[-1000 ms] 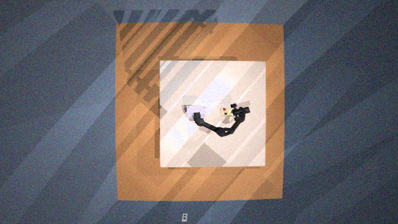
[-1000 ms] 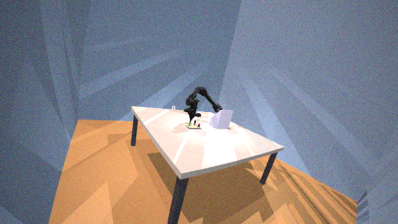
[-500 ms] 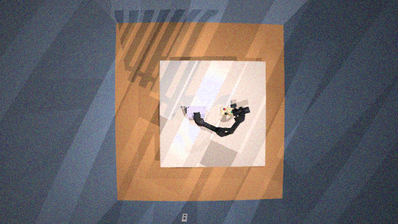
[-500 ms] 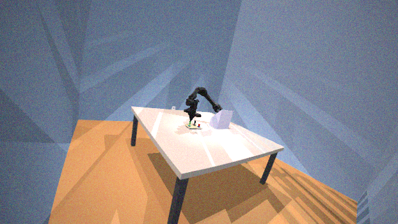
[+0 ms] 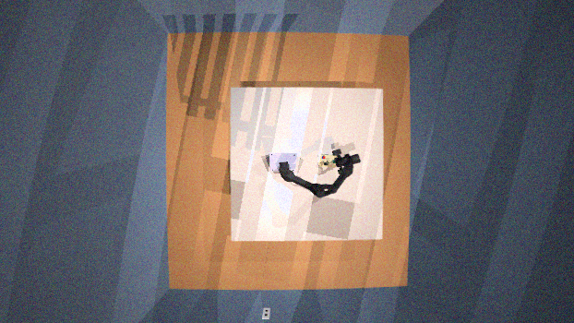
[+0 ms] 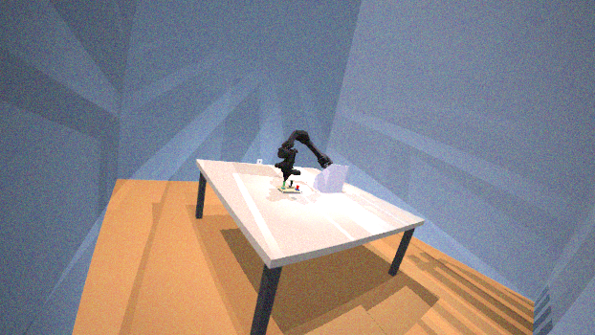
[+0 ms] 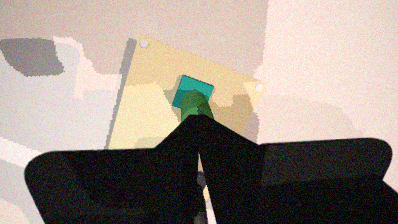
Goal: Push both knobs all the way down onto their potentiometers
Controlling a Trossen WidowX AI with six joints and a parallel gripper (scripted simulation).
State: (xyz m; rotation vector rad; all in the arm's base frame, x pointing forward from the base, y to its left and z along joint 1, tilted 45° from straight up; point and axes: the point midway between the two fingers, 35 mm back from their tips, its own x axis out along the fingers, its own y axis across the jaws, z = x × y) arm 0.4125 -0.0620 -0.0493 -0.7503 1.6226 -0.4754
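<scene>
My gripper tip is now 2 cm above the dark green knob.
</scene>
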